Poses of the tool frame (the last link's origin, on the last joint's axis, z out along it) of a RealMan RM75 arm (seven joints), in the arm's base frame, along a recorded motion.
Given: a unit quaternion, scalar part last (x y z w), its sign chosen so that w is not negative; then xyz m.
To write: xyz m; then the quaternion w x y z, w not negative. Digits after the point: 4 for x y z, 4 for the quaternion.
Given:
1: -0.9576, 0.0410, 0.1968, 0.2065, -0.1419, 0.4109, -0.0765
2: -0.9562, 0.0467, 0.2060, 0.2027, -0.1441, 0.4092, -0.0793
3: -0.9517, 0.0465, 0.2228, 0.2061, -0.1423, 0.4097, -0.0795
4: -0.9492, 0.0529, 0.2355, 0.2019, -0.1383, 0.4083, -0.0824
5: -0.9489, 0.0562, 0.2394, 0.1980, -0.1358, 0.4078, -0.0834
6: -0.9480, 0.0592, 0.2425, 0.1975, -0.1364, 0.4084, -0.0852
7: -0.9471, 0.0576, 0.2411, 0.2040, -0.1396, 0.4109, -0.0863
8: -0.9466, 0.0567, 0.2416, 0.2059, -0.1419, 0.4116, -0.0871
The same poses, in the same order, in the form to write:
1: -0.1419, 0.4109, -0.0765, 0.2065, -0.9576, 0.0410, 0.1968
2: -0.1441, 0.4092, -0.0793, 0.2027, -0.9562, 0.0467, 0.2060
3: -0.1423, 0.4097, -0.0795, 0.2061, -0.9517, 0.0465, 0.2228
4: -0.1383, 0.4083, -0.0824, 0.2019, -0.9492, 0.0529, 0.2355
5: -0.1358, 0.4078, -0.0834, 0.1980, -0.9489, 0.0562, 0.2394
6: -0.1364, 0.4084, -0.0852, 0.1975, -0.9480, 0.0592, 0.2425
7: -0.1396, 0.4109, -0.0863, 0.2040, -0.9471, 0.0576, 0.2411
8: -0.1419, 0.4116, -0.0871, 0.2059, -0.9466, 0.0567, 0.2416
